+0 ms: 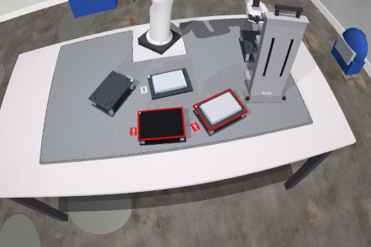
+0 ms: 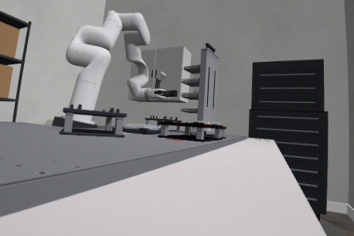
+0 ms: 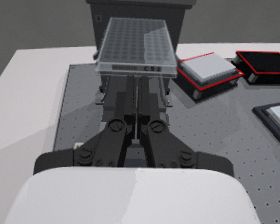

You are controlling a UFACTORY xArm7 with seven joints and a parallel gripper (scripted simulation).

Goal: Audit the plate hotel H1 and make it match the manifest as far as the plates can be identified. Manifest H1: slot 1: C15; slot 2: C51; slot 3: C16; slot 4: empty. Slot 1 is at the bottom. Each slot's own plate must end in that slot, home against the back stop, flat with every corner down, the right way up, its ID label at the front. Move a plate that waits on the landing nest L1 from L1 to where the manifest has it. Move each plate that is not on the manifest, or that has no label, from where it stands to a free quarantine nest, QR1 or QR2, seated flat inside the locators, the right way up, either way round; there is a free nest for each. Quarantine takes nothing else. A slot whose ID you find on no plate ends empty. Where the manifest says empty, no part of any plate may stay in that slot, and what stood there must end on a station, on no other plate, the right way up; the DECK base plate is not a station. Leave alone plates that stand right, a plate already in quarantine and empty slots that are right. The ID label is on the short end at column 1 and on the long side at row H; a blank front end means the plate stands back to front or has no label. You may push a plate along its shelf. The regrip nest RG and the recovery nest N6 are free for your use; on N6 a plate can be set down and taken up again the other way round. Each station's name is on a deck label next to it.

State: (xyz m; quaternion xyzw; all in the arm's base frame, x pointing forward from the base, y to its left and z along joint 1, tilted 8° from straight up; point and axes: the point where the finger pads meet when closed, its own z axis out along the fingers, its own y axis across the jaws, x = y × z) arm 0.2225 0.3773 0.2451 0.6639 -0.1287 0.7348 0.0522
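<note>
Right now my hand is 120 mm short of the plate labelled C16, 60 mm below it and 30 mm to the left of it. Also, from my hand: RG label (200 mm below, 150 mm behind, 40 mm to the left); then H1 label (200 mm below, 100 mm ahead, 80 mm to the left); then white plate (260 mm to the right, 240 mm ahead, 150 mm below).
</note>
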